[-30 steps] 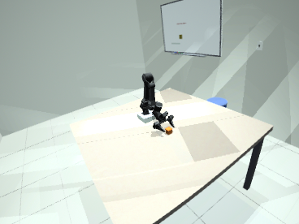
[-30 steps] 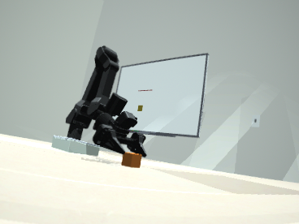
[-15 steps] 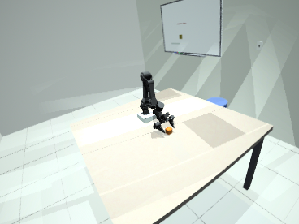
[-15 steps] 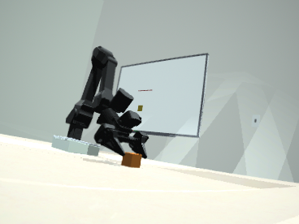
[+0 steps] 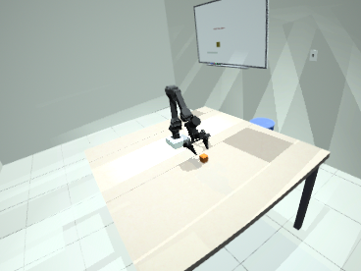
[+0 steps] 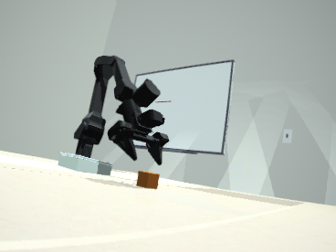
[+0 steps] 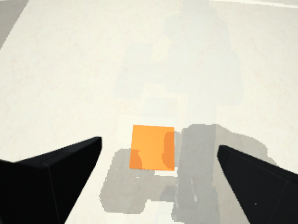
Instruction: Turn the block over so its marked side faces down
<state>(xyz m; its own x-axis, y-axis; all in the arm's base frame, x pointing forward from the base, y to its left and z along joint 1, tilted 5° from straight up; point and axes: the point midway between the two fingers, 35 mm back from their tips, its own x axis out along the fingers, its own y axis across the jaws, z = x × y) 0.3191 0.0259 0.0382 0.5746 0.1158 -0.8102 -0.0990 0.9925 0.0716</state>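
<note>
Right now my gripper tip is 1 cm past the block and 5 cm above it.
</note>
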